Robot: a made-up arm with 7 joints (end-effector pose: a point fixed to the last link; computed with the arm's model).
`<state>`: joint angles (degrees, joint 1 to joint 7).
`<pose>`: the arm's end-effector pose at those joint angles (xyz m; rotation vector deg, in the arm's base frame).
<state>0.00 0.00 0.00 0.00 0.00 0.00 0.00</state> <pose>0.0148 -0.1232 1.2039 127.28 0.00 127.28</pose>
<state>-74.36 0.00 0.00 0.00 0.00 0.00 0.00</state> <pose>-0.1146 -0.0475 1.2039 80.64 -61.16 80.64</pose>
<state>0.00 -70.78 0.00 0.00 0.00 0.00 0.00</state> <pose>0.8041 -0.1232 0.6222 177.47 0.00 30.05</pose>
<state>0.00 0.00 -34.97 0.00 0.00 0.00 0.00</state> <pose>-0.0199 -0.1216 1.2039 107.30 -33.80 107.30</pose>
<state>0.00 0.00 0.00 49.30 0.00 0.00 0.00</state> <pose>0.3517 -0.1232 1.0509 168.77 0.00 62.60</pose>
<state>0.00 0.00 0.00 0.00 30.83 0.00 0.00</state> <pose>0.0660 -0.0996 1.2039 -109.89 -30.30 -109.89</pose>
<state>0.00 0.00 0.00 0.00 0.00 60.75 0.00</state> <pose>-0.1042 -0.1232 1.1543 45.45 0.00 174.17</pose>
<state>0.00 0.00 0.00 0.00 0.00 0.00 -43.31</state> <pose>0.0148 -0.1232 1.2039 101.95 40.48 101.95</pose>
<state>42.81 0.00 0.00 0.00 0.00 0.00 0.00</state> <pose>0.0946 -0.0803 1.2039 -102.27 -40.09 -102.27</pose>
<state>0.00 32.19 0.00 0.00 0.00 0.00 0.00</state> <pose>-0.4384 -0.1232 1.0817 87.00 0.00 157.58</pose>
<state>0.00 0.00 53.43 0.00 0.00 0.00 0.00</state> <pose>0.0537 -0.0887 1.2039 -95.22 -47.92 -95.22</pose>
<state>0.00 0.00 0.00 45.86 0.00 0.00 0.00</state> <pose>0.3337 -0.1232 1.0705 166.81 0.00 67.63</pose>
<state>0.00 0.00 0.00 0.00 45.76 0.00 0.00</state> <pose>0.0845 -0.0793 1.2039 -100.34 -42.34 -100.34</pose>
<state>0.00 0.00 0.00 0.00 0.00 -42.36 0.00</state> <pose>0.0954 -0.1232 1.1593 164.67 0.00 72.70</pose>
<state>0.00 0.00 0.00 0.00 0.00 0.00 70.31</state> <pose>0.0148 -0.1232 1.2039 -83.52 58.82 -83.52</pose>
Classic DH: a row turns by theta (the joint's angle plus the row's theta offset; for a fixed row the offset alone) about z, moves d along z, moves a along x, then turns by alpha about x. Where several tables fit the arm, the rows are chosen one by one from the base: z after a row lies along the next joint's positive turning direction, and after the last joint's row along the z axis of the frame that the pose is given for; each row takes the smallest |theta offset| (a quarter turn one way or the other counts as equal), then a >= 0, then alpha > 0; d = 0 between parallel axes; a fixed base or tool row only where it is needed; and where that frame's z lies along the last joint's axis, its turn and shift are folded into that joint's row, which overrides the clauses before.
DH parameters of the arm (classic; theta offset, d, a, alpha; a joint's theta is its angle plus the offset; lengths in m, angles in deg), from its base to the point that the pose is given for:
joint 1: 0 0.3575 0 90
joint 2: 0 0.0673 0 -90
joint 3: 0 0.4028 0.0166 -90
joint 4: 0 0.0487 -0.019 90
joint 5: 0 0.3173 0 90
joint 6: 90 0.1046 0.1263 90
joint 7: 0 0.0172 0 0

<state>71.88 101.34 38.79 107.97 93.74 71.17 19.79</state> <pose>-0.1771 -0.2104 0.6171 -26.44 -50.20 -3.47</pose>
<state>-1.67 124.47 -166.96 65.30 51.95 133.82 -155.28</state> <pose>-0.2734 -0.0183 -0.1359 -122.52 110.79 40.00</pose>
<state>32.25 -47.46 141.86 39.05 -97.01 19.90 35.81</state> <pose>0.3960 0.2360 1.0700 -89.96 -44.98 -43.64</pose>
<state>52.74 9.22 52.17 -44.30 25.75 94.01 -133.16</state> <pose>0.1664 -0.3518 0.9102 -14.74 79.26 -159.30</pose>
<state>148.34 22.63 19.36 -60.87 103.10 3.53 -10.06</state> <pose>0.5462 -0.2187 0.8630 109.62 -7.13 -5.94</pose>
